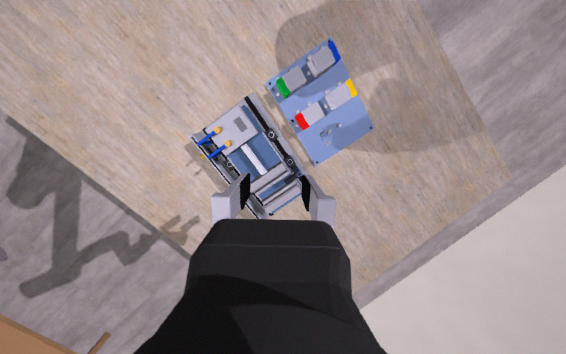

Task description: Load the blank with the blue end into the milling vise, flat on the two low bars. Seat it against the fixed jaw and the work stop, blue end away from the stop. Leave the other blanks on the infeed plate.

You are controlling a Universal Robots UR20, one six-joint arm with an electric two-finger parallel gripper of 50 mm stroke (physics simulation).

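The blank with the blue end (pixel 322 60) lies at the far corner of the blue infeed plate (pixel 352 127), its blue end at the plate's outer edge. Blanks with a green end (pixel 291 81), a red end (pixel 311 115) and a yellow end (pixel 341 95) also lie on the plate. The milling vise (pixel 235 127) stands beside the plate, with a pale bar (pixel 254 159) across its blue bed. My gripper (pixel 276 184) is open, with no thing between its fingers. It hangs high above the near end of the vise and hides part of it.
Two blue levers with yellow knobs (pixel 217 130) (pixel 228 143) stick up at the vise's left side. The wooden table (pixel 425 175) ends at a diagonal edge on the right and another at lower left. Arm shadows fall on the floor at left. A brown object (pixel 30 337) shows at lower left.
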